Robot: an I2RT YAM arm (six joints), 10 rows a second.
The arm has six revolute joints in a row. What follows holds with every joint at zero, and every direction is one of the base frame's. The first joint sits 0.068 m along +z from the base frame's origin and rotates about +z. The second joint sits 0.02 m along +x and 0.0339 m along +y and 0.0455 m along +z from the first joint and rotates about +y. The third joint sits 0.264 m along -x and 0.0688 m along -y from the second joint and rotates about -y. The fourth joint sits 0.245 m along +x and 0.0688 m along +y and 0.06 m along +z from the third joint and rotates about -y. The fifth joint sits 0.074 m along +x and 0.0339 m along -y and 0.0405 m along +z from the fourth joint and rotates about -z. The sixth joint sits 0.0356 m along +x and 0.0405 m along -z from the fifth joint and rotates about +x. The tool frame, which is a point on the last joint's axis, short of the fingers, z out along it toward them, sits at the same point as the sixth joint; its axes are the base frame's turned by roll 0, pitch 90 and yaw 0 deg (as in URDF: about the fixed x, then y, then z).
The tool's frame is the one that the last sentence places.
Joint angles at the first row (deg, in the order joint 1, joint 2, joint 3, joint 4, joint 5, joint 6):
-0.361 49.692 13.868 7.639 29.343 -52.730
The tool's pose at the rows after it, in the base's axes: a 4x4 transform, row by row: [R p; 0 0 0 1], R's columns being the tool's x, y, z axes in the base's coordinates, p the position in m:
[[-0.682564 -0.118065 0.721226 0.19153], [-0.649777 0.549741 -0.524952 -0.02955], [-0.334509 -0.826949 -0.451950 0.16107], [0 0 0 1]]
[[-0.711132 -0.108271 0.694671 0.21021], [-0.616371 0.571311 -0.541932 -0.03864], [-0.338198 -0.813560 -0.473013 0.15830], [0 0 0 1]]
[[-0.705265 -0.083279 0.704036 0.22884], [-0.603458 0.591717 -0.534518 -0.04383], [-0.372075 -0.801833 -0.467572 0.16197], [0 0 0 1]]
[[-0.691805 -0.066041 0.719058 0.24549], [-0.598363 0.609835 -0.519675 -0.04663], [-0.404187 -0.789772 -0.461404 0.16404], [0 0 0 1]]
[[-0.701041 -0.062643 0.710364 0.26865], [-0.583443 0.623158 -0.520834 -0.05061], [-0.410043 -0.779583 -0.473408 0.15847], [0 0 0 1]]
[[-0.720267 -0.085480 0.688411 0.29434], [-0.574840 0.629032 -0.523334 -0.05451], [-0.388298 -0.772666 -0.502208 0.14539], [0 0 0 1]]
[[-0.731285 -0.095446 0.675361 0.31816], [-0.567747 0.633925 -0.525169 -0.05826], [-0.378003 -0.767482 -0.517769 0.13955], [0 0 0 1]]
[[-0.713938 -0.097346 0.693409 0.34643], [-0.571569 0.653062 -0.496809 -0.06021], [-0.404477 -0.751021 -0.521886 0.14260], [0 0 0 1]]
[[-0.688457 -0.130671 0.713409 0.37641], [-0.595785 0.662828 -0.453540 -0.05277], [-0.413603 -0.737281 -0.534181 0.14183], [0 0 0 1]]
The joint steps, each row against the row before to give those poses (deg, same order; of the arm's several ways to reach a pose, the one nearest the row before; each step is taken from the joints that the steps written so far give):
-3.386 9.071 1.683 4.634 -0.873 0.700
-2.208 7.738 3.235 3.104 -0.634 1.071
-0.984 5.201 3.541 2.514 -1.378 1.114
-0.351 4.351 3.038 2.165 -1.356 1.049
-0.217 7.146 4.218 2.053 -0.042 1.094
-0.067 8.349 4.897 1.201 0.283 0.349
-0.087 5.923 5.354 -0.677 0.153 0.349
0.132 4.722 6.777 -1.793 -1.813 0.875
1.572 5.223 7.123 -2.380 -1.531 0.327

